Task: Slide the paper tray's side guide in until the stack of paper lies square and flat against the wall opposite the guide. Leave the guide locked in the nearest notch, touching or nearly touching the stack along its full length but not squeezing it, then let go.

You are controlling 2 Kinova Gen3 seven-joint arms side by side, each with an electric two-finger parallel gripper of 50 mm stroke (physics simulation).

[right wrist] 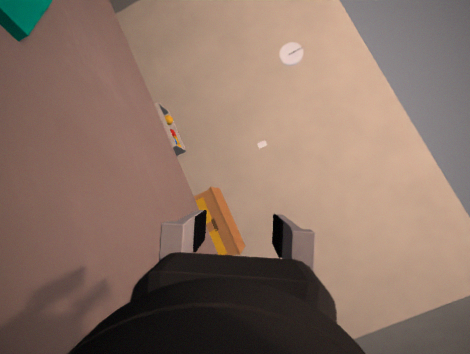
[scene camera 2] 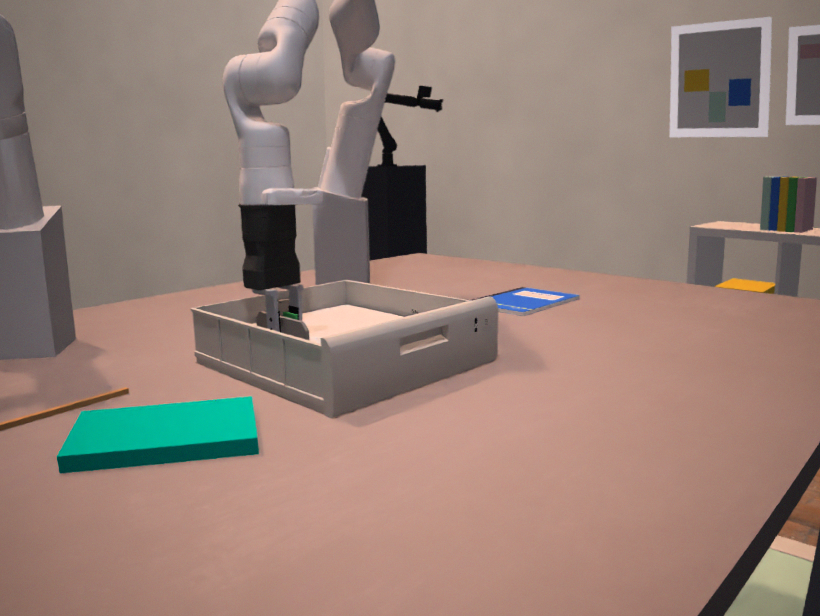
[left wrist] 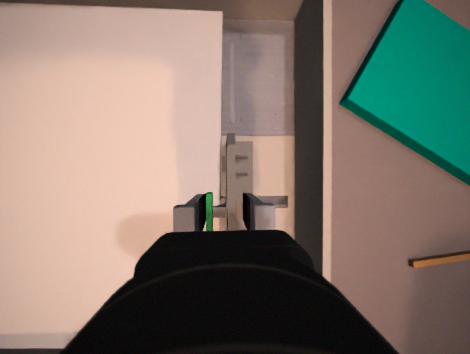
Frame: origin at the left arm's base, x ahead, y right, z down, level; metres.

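Where they show: left gripper, fingertip midpoint: [scene camera 2: 285, 332] [left wrist: 224, 206]; right gripper, fingertip midpoint: [right wrist: 239, 226]; left arm's base, link origin: [scene camera 2: 340, 193]; right arm's base, link origin: [scene camera 2: 15, 219].
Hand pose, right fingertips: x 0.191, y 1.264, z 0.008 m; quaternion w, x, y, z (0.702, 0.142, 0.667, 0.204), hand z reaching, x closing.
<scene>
Things, the pixels of their top centre, and the offset from my right fingertips.
- beige paper tray, top centre: [left wrist: 103, 171] [scene camera 2: 339, 299] dx +0.181, dy -0.803, dz +0.118 m
- white paper stack, top centre: [left wrist: 97, 180] [scene camera 2: 354, 328] dx +0.180, dy -0.836, dz +0.168 m
- grey side guide, top centre: [left wrist: 218, 214] [scene camera 2: 286, 314] dx +0.137, dy -0.737, dz +0.131 m
- green tab, top centre: [left wrist: 209, 214] [scene camera 2: 290, 313] dx +0.138, dy -0.744, dz +0.131 m
- teal block, top centre: [scene camera 2: 163, 423] [left wrist: 456, 94] dx +0.199, dy -0.474, dz +0.194 m
- orange-brown stick, top centre: [scene camera 2: 64, 405] dx +0.018, dy -0.455, dz +0.205 m
- blue booklet, top centre: [scene camera 2: 522, 298] dx +0.230, dy -1.325, dz +0.204 m
The beige paper tray [scene camera 2: 377, 374] [left wrist: 327, 150] holds the white paper stack [scene camera 2: 351, 319] [left wrist: 100, 125]. The grey side guide [scene camera 2: 296, 326] [left wrist: 240, 185] stands upright beside the stack's near long edge; a narrow strip shows between them in the left wrist view. The stack's edge looks straight and parallel to the guide. Its contact with the opposite wall cannot be judged. My left gripper [scene camera 2: 285, 319] [left wrist: 224, 206] is open around the guide's top, with the green tab [scene camera 2: 290, 315] [left wrist: 209, 212] beside one finger and a gap at the other. My right gripper [right wrist: 239, 226] is open and empty, away from the tray.
A teal block [scene camera 2: 159, 431] [left wrist: 420, 85] [right wrist: 22, 17] and an orange-brown stick [scene camera 2: 66, 407] [left wrist: 440, 259] lie outside the tray on the guide's side. A blue booklet [scene camera 2: 533, 300] lies behind the tray. The table edge [right wrist: 175, 160] runs beside my right gripper.
</scene>
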